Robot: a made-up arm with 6 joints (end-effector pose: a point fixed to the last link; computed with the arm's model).
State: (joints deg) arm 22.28 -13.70 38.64 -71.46 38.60 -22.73
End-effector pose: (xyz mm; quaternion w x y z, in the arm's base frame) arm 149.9 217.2 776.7 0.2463 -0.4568 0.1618 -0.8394
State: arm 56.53 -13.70 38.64 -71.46 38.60 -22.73
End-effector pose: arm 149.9 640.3 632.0 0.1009 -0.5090 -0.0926 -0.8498
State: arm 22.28 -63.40 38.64 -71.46 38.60 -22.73
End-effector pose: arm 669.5 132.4 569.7 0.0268 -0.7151 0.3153 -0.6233
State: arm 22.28 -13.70 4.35 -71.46 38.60 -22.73
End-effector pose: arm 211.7 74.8 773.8 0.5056 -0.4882 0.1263 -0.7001
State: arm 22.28 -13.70 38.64 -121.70 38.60 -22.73
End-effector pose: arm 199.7 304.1 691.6 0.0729 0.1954 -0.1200 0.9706
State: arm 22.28 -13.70 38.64 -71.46 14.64 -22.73
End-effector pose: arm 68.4 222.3 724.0 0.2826 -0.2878 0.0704 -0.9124
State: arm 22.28 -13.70 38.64 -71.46 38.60 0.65
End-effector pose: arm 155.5 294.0 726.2 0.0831 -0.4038 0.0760 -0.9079
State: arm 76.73 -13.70 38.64 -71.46 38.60 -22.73
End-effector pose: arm 149.9 824.9 440.1 0.0100 -0.5188 -0.2402 -0.8204
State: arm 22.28 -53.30 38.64 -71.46 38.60 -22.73
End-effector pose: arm 583.0 163.0 644.7 0.0732 -0.6721 0.2881 -0.6782
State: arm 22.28 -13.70 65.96 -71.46 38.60 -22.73
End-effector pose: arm 161.4 339.0 754.9 0.0228 -0.4024 0.1799 -0.8973
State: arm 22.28 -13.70 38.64 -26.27 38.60 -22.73
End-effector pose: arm 196.0 120.3 828.4 0.4952 -0.6192 0.1733 -0.5843
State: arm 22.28 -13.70 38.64 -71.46 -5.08 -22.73
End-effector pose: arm 21.6 220.7 658.8 0.3033 -0.1389 -0.0073 -0.9427
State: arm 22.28 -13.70 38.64 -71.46 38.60 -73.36
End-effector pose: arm 222.2 37.6 794.7 0.5562 -0.5047 0.3202 -0.5774
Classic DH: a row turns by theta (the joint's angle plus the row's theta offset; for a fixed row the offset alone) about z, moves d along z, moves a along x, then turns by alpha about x. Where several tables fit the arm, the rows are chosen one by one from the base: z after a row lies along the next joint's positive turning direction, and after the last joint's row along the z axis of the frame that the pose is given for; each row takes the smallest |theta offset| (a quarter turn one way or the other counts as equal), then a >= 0, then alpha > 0; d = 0 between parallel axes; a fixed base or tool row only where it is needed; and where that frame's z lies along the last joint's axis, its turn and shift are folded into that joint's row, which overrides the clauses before.
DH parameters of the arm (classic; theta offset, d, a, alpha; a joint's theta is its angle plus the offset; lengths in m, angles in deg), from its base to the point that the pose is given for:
base (fixed): 90 0.0178 0.1939 -90
joint 1: -90 -0.1682 0.0383 90
joint 2: 82.58 0.0597 0.003 -103.18
joint 3: -42.24 -0.7789 0.1059 -153.48
joint 4: 64.32 -0.3478 0.0134 60.1
joint 5: -9.84 0.0534 -0.013 111.51
joint 6: -9.8 -0.4023 0.1838 155.55
tool (fixed): 14.95 -0.323 0 0

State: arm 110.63 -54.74 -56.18 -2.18 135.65 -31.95
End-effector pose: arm 566.4 565.5 94.5 0.1147 0.7141 -0.0210 -0.6902
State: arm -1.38 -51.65 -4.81 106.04 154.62 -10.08
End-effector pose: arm 557.2 -349.4 395.1 0.3610 0.0882 -0.8601 0.3496
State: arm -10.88 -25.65 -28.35 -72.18 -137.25 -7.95
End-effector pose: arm 349.2 45.3 288.4 0.0533 -0.8336 -0.3638 0.4121
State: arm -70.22 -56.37 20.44 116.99 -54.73 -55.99
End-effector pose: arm 564.2 66.8 -274.6 0.2321 0.4056 0.2640 0.8438
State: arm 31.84 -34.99 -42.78 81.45 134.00 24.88
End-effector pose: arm 671.0 -20.4 626.6 0.5220 0.1155 -0.6890 0.4893
